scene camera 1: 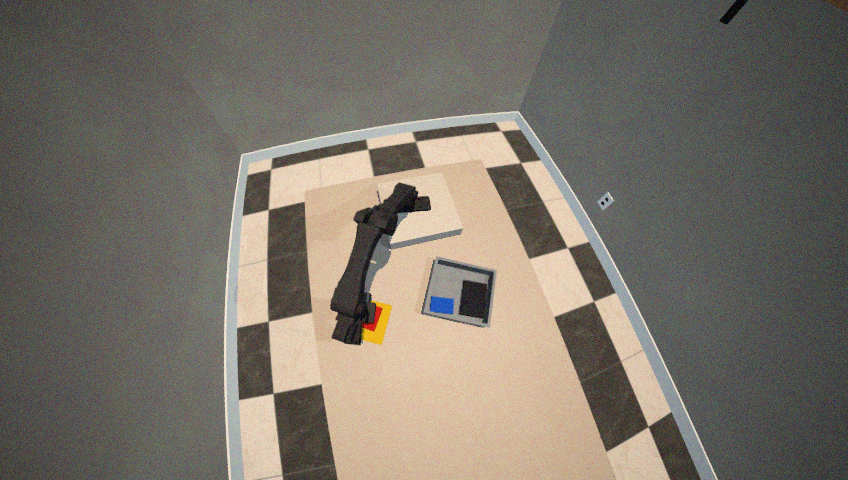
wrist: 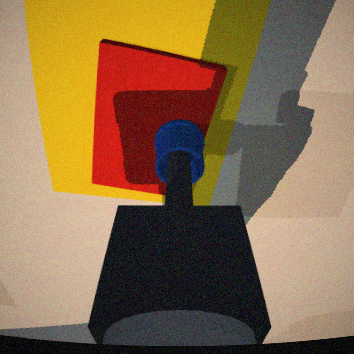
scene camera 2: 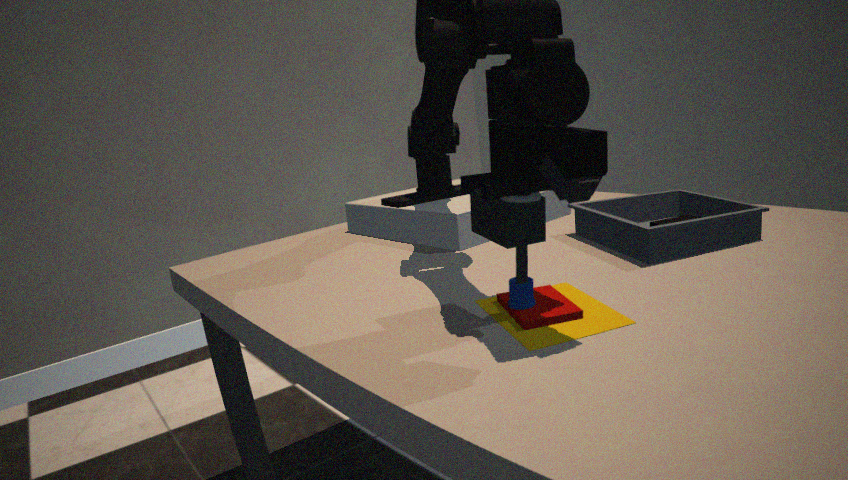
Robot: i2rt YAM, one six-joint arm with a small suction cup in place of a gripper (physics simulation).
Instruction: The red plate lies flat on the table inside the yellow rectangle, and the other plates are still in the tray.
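Seen in the pictures: hand, its tool point: (wrist: 178,133) (scene camera 2: 521,313); arm's base, origin of its link: (scene camera 1: 407,205) (scene camera 2: 436,197).
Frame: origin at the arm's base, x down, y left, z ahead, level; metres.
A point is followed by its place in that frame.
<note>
The red plate (scene camera 1: 374,315) (scene camera 2: 554,309) @[x 0.048, y -0.185, z 0.473 m] (wrist: 140,70) @[x 0.048, y -0.185, z 0.481 m] lies flat on the table inside the yellow rectangle (scene camera 1: 382,330) @[x 0.057, y -0.139, z 0.497 m] (scene camera 2: 602,319) @[x 0.057, y -0.160, z 0.516 m] (wrist: 63,88) @[x 0.057, y -0.139, z 0.478 m]. My blue suction cup (scene camera 2: 521,293) (wrist: 179,147) is pressed down on the plate's near part, close to one edge, and holds it. In scene camera 1 the arm hides the cup and much of the plate. The grey tray (scene camera 1: 428,286) @[x 0.007, y 0.050, z 0.361 m] (scene camera 2: 665,238) @[x 0.026, y 0.051, z 0.460 m] stands to the right with a blue plate (scene camera 1: 441,305) @[x 0.045, y 0.089, z 0.430 m] and a black plate (scene camera 1: 474,298) @[x 0.044, y 0.220, z 0.420 m] flat inside it.
The arm's white base block (scene camera 1: 438,220) @[x 0.000, y 0.124, z 0.087 m] (scene camera 2: 414,230) @[x 0.035, y -0.097, z 0.073 m] stands at the back of the table, behind the rectangle. The table's left edge (scene camera 2: 265,334) @[x 0.063, y -0.424, z 0.273 m] runs close to the rectangle. The arm's shadow falls across the rectangle's left side.
</note>
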